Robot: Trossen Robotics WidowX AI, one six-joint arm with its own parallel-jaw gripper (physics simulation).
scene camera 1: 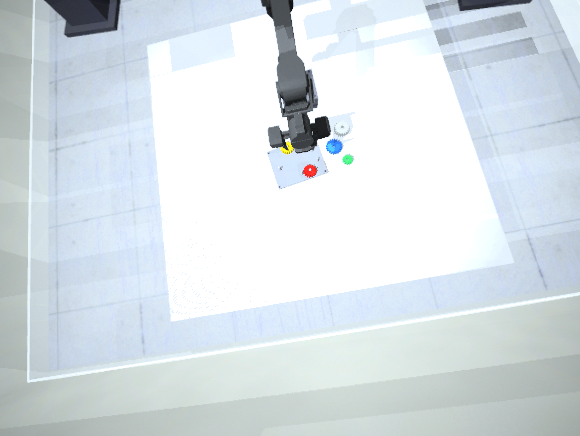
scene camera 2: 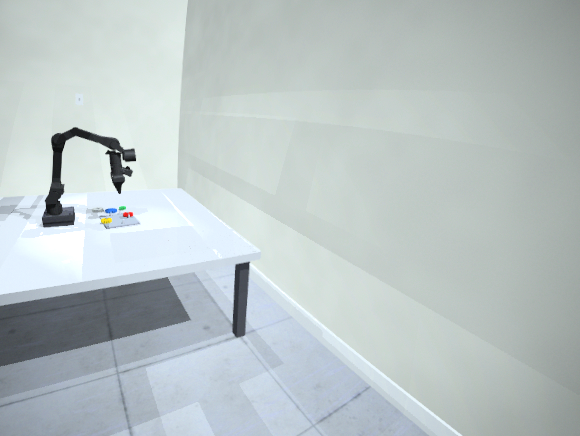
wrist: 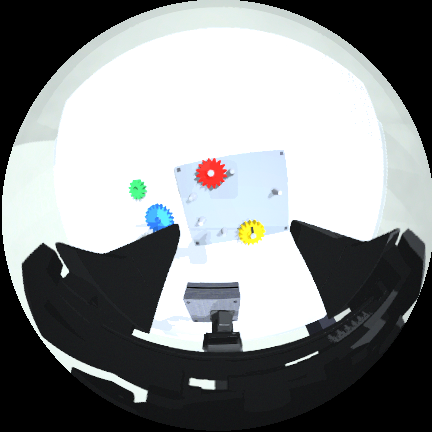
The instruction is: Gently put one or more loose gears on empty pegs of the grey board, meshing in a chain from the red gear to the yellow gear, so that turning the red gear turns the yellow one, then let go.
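Frame: origin at the arm's base, x ahead, y left, z up, level; metres.
Seen in the pictures: gripper, fingertip midpoint: [scene camera 2: 119, 192] [wrist: 236, 227]; arm's base at its link origin: [scene camera 2: 54, 213] [wrist: 221, 314].
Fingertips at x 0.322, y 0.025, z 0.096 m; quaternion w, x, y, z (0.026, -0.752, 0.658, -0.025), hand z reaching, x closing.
Pixels of each thing's top centre, then the offset from my fingertips to it. "*": a spot on its surface instead. Level surfaces: height alone.
- grey board at its top centre: [wrist: 239, 205] [scene camera 1: 295, 158] [scene camera 2: 117, 215] dx -0.012, dy -0.022, dz -0.122 m
- red gear at a spot on its surface: [wrist: 210, 173] [scene camera 1: 309, 169] * dx +0.037, dy +0.032, dz -0.122 m
- yellow gear at its top centre: [wrist: 252, 234] [scene camera 1: 286, 146] [scene camera 2: 106, 218] dx -0.068, dy -0.057, dz -0.126 m
- Loose blue gear at its top centre: [wrist: 157, 219] [scene camera 1: 334, 145] [scene camera 2: 111, 209] dx -0.061, dy +0.135, dz -0.135 m
- green gear at its top centre: [wrist: 135, 189] [scene camera 1: 347, 159] [scene camera 2: 122, 206] dx +0.000, dy +0.185, dz -0.135 m
- white gear at its top centre: [scene camera 1: 342, 126] [scene camera 2: 97, 208] dx -0.141, dy +0.173, dz -0.135 m
- white table at its surface level: dz -0.152 m
The grey board [scene camera 1: 295, 179] [scene camera 2: 119, 224] [wrist: 250, 200] lies on the table with several bare pegs. The red gear [scene camera 1: 310, 171] [scene camera 2: 128, 214] [wrist: 210, 173] and the yellow gear [scene camera 1: 287, 148] [scene camera 2: 106, 220] [wrist: 251, 232] sit on pegs, apart. Loose blue gear [scene camera 1: 334, 146] [scene camera 2: 111, 210] [wrist: 159, 218], green gear [scene camera 1: 348, 159] [scene camera 2: 122, 208] [wrist: 137, 189] and white gear [scene camera 1: 342, 128] [scene camera 2: 97, 210] lie beside the board. My gripper [scene camera 2: 119, 191] [wrist: 236, 227] is open and empty, above the board's yellow-gear side. In the wrist view a finger hides most of the white gear.
The white table [scene camera 1: 325, 240] [scene camera 2: 165, 240] extends around the board. The arm's dark base [scene camera 2: 58, 217] [wrist: 212, 302] stands on the table behind the board, on the yellow-gear side. The arm covers part of the board's rear edge in the first scene view.
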